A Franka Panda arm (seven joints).
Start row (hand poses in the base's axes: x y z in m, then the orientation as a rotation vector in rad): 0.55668, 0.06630, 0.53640, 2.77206, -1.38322, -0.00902
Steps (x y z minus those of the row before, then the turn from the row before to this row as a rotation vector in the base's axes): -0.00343, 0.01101, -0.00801, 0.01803, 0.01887, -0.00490; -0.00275, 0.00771, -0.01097, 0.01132, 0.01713, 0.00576; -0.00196, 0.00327, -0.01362, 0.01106, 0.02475, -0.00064; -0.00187, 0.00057, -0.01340, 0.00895, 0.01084, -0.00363; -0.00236, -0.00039, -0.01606, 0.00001, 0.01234, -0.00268; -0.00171, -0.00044, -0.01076, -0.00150, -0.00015, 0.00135; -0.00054, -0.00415, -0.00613, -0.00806, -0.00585, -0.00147; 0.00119, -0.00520, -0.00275, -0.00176, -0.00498, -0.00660; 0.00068, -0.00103, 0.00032, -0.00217, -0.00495, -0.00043
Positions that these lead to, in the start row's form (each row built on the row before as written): 0.55325, 0.07731, 0.52839, 2.77564, -1.39253, -0.04792; 0.55050, 0.08502, 0.51742, 2.78144, -1.38473, -0.07947; 0.54854, 0.08829, 0.50380, 2.77908, -1.38393, -0.12151; 0.54667, 0.08886, 0.49040, 2.77897, -1.38955, -0.14301; 0.54431, 0.08847, 0.47434, 2.77149, -1.39060, -0.15996; 0.54260, 0.08803, 0.46358, 2.77123, -1.38827, -0.15860; 0.54206, 0.08388, 0.45745, 2.76651, -1.38914, -0.14474; 0.54325, 0.07868, 0.45470, 2.76304, -1.39897, -0.13689; 0.54393, 0.07765, 0.45502, 2.76327, -1.40001, -0.12856
